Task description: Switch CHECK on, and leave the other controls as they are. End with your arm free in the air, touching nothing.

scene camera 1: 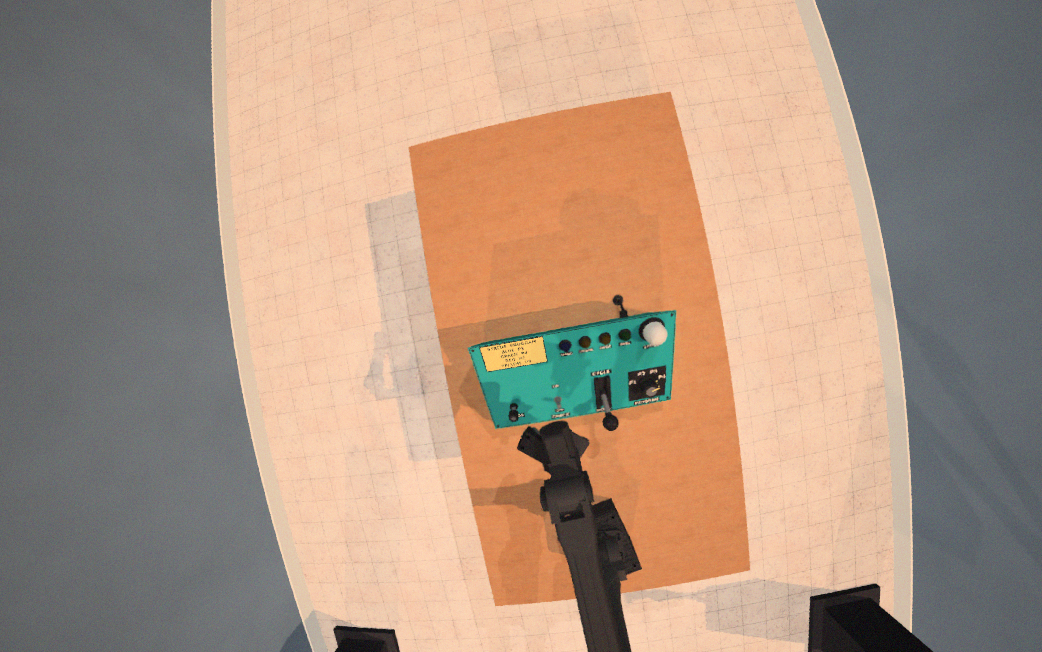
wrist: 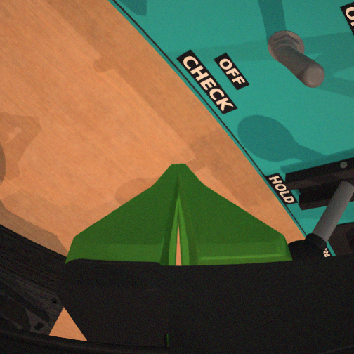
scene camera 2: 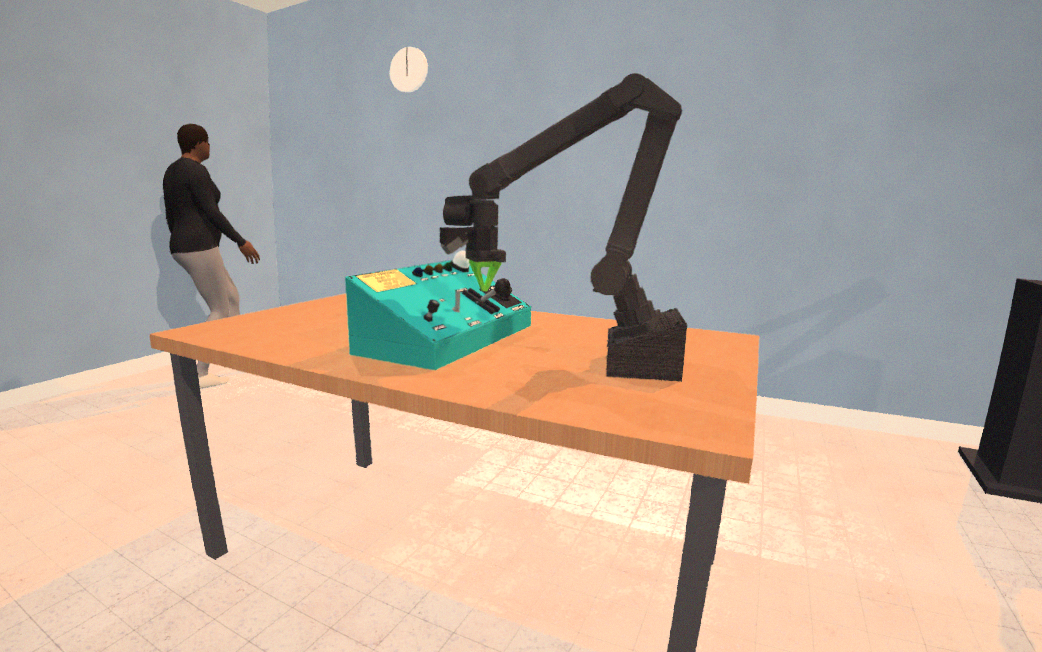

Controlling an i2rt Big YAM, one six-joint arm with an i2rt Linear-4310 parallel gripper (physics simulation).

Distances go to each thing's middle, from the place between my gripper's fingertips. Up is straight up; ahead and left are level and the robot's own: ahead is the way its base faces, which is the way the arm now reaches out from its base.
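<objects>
You'd find the check switch [wrist: 309, 72] 8 cm ahead of my hand and 3 cm below it. There's a teal control box [scene camera 1: 531, 372] too, and that box is 5 cm to the right of my hand, 16 cm ahead of it and 5 cm below it.
</objects>
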